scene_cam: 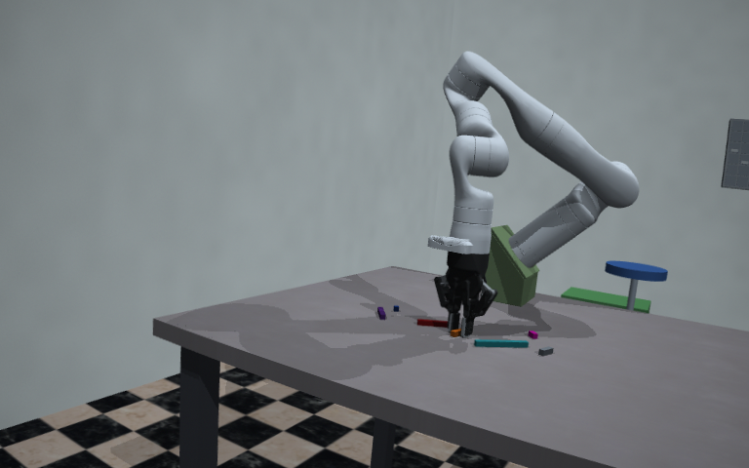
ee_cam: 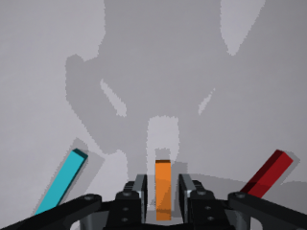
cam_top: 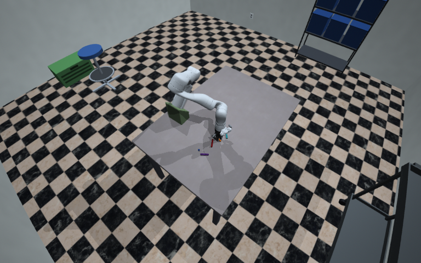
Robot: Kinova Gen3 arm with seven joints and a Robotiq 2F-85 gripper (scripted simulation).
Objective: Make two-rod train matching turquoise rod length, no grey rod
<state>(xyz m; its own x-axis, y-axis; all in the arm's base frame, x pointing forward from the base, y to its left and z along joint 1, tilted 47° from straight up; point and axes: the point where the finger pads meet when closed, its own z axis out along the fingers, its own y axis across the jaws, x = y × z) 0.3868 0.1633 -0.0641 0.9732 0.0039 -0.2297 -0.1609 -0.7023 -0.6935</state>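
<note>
My hand is 10 mm above the orange rod. The rest, counted from my hand: magenta rod (110 mm behind, 100 mm to the left, 10 mm below); red rod (60 mm to the right, 10 mm below, 10 mm behind); turquoise rod (90 mm to the left, 10 mm below).
</note>
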